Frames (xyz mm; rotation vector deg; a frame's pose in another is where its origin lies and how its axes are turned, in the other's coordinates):
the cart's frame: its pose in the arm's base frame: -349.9 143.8 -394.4 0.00 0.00 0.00
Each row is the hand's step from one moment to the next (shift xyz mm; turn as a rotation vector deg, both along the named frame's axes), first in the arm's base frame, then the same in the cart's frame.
Working: the arm's base frame: its pose in the cart's frame: 349.9 -143.8 394.4 0.00 0.00 0.00

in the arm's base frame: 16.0 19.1 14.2 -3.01 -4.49 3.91
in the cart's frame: 16.0 19.1 14.2 -3.01 -4.49 3.91
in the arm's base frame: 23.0 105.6 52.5 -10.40 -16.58 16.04
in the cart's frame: 23.0 105.6 52.5 -10.40 -16.58 16.04
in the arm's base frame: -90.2 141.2 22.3 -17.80 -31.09 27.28
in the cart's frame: -90.2 141.2 22.3 -17.80 -31.09 27.28
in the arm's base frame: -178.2 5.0 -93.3 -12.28 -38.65 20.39
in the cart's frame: -178.2 5.0 -93.3 -12.28 -38.65 20.39
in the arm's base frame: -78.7 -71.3 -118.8 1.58 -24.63 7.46
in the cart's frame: -78.7 -71.3 -118.8 1.58 -24.63 7.46
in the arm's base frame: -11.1 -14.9 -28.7 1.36 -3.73 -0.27
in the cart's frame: -11.1 -14.9 -28.7 1.36 -3.73 -0.27
